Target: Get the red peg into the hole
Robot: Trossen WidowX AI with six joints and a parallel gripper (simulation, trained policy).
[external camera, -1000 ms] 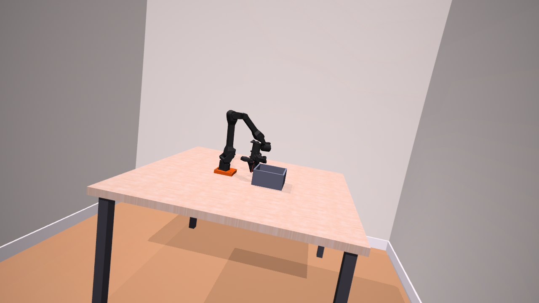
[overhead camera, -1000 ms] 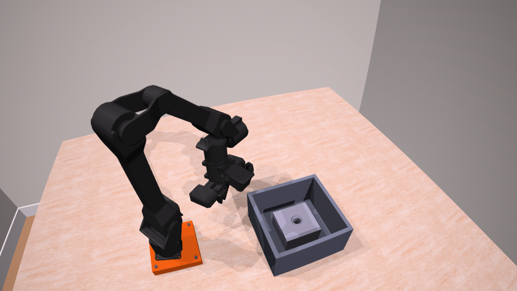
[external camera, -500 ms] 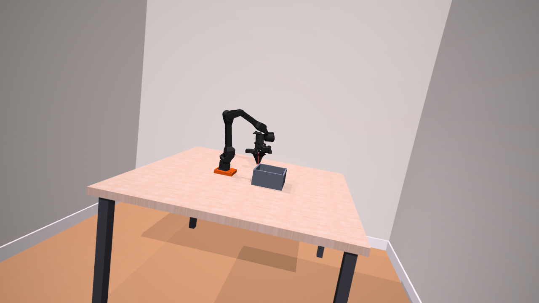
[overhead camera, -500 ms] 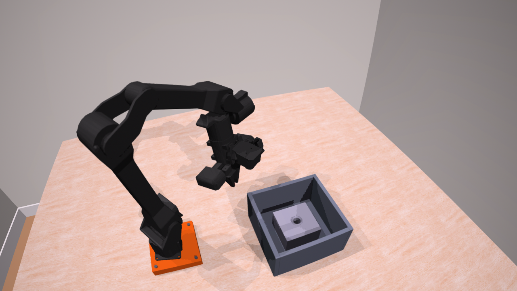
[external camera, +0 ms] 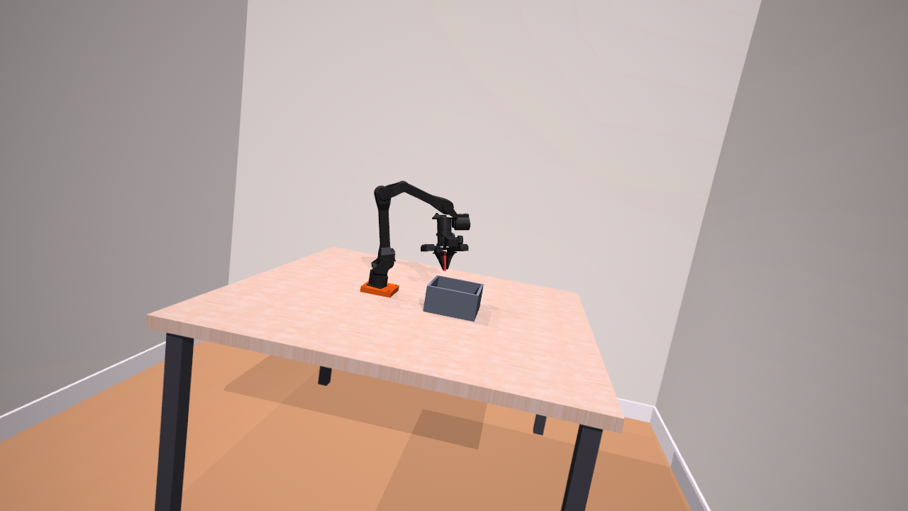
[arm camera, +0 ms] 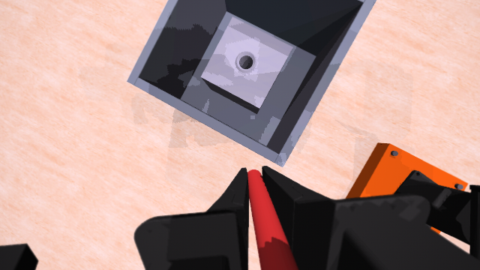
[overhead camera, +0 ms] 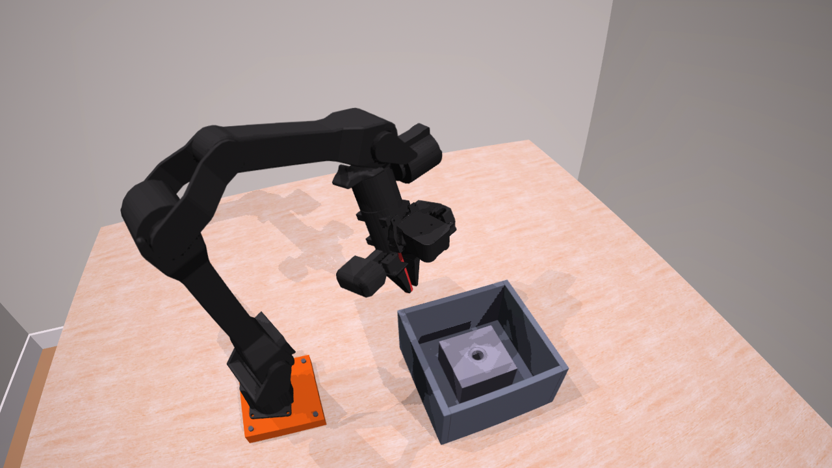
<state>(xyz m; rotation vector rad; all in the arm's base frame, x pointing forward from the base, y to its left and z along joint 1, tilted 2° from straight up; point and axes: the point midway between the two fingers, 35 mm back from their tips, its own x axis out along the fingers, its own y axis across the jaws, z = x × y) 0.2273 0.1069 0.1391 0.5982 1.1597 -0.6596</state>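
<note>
My gripper tip is now 80 mm short of the plate, 100 mm to the left of it and 80 mm above it. From my gripper tip the other things lie so: red peg 10 mm behind, 10 mm to the left, 30 mm above; then grey box 80 mm ahead, 100 mm to the right, 100 mm below.
</note>
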